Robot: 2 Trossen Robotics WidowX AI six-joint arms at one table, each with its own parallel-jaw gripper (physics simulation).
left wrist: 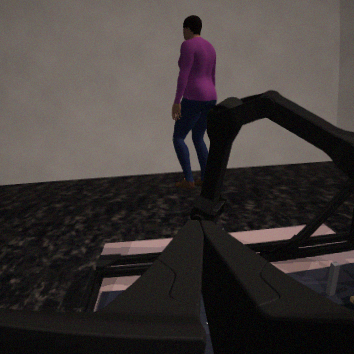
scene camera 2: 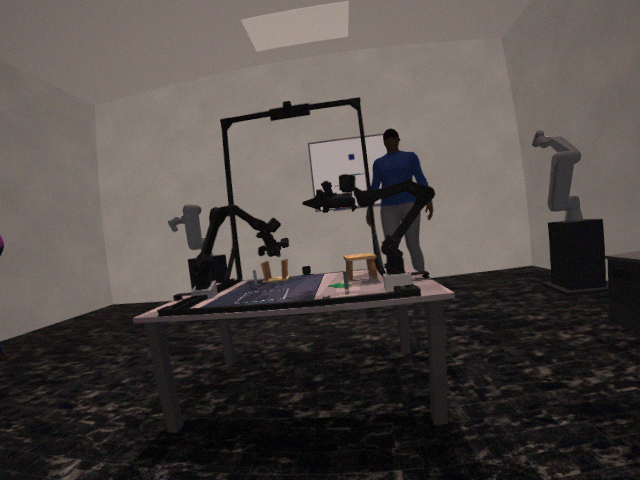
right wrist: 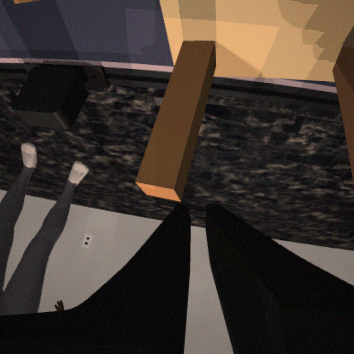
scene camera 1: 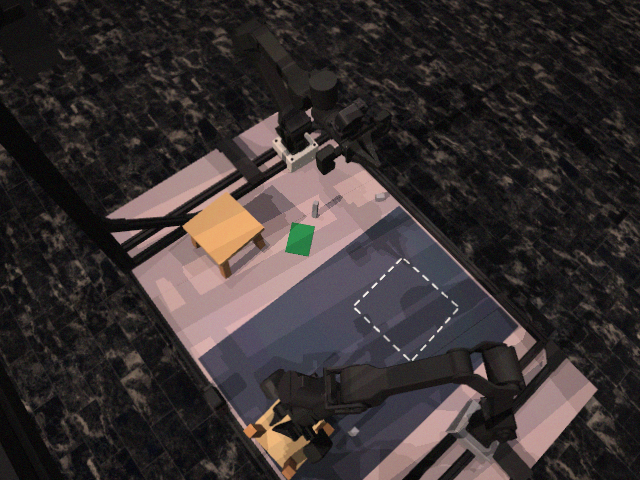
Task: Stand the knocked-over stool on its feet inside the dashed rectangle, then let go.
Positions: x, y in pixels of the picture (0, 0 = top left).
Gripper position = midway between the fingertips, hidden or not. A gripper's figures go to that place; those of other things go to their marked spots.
Labels:
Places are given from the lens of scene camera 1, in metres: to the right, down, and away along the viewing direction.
left gripper (scene camera 1: 380, 167): 0.12, -0.15, 0.92
right gripper (scene camera 1: 271, 426): -0.10, 0.39, 0.93
green card (scene camera 1: 300, 237): -0.06, -0.01, 1.27

